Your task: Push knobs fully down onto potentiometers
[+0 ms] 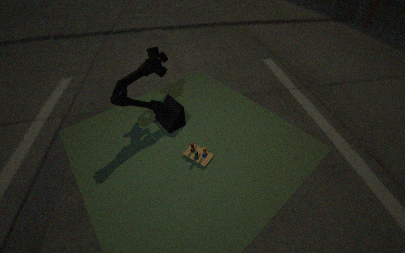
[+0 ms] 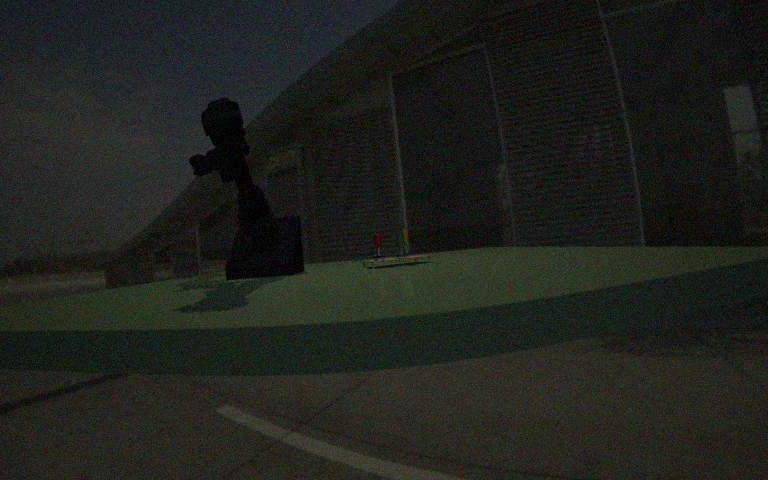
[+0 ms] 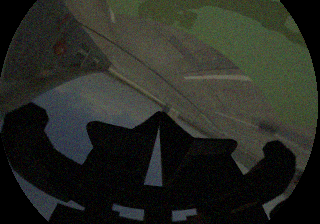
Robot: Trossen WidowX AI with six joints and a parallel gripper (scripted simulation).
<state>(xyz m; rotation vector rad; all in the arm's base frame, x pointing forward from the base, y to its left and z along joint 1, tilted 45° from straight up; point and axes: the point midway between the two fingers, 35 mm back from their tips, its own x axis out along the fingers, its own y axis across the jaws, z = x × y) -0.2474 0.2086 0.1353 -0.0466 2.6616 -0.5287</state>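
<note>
My gripper tip is now 57 cm short of the red knob, 8 cm to the left of it and 27 cm above it. Also, from my gripper tip: orange knob 65 cm ahead, 4 cm to the right, 26 cm below.
</note>
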